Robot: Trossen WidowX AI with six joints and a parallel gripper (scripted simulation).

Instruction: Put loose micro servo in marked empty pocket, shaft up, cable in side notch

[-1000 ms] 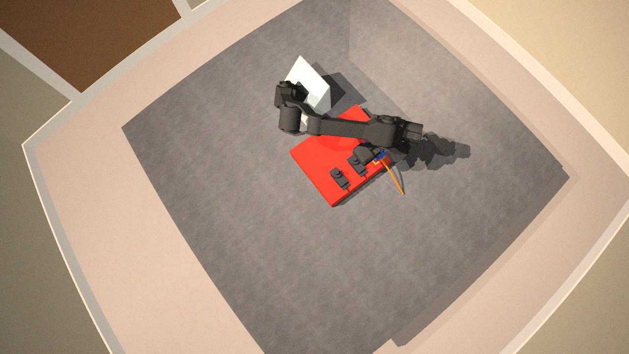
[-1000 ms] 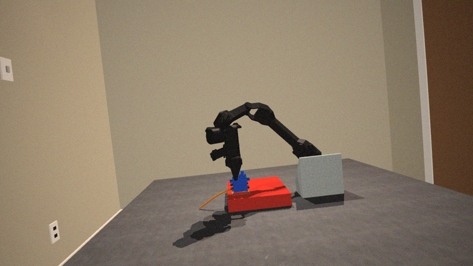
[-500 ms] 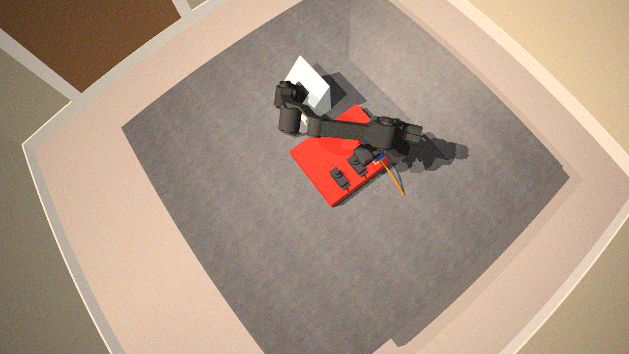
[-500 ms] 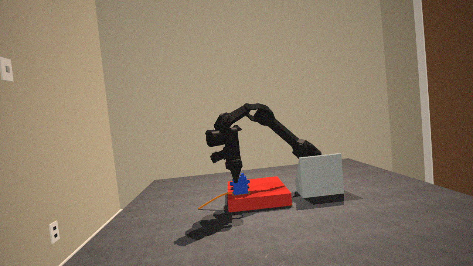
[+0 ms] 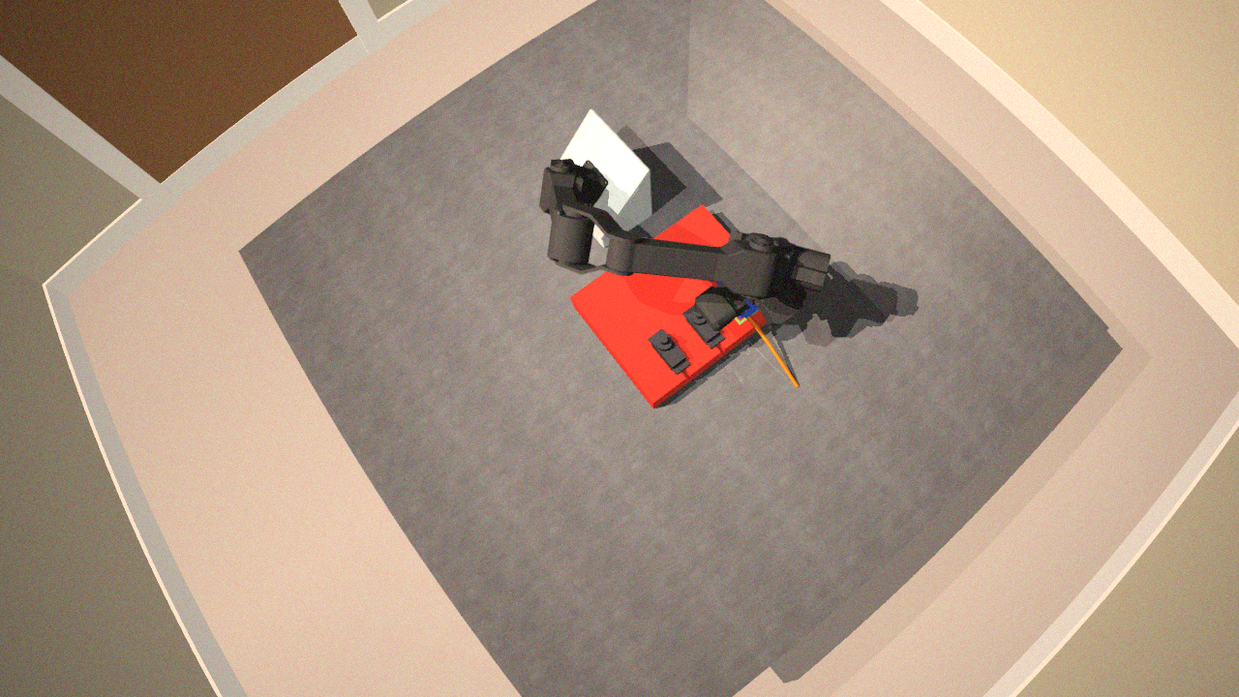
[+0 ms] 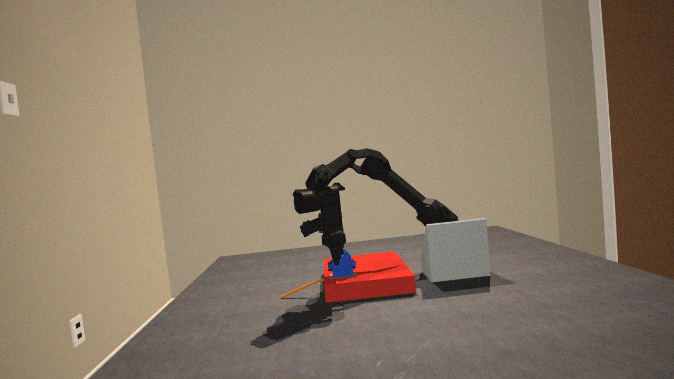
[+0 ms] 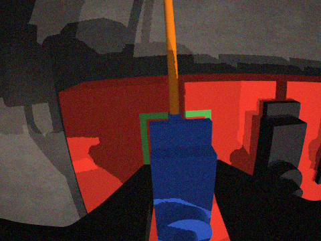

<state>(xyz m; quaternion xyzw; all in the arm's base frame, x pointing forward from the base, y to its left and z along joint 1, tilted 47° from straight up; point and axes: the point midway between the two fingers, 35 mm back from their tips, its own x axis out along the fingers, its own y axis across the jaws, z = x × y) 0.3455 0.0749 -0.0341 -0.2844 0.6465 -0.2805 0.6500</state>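
My gripper tip is 120 mm past the red deck, 80 mm to the left of it and 60 mm above it.
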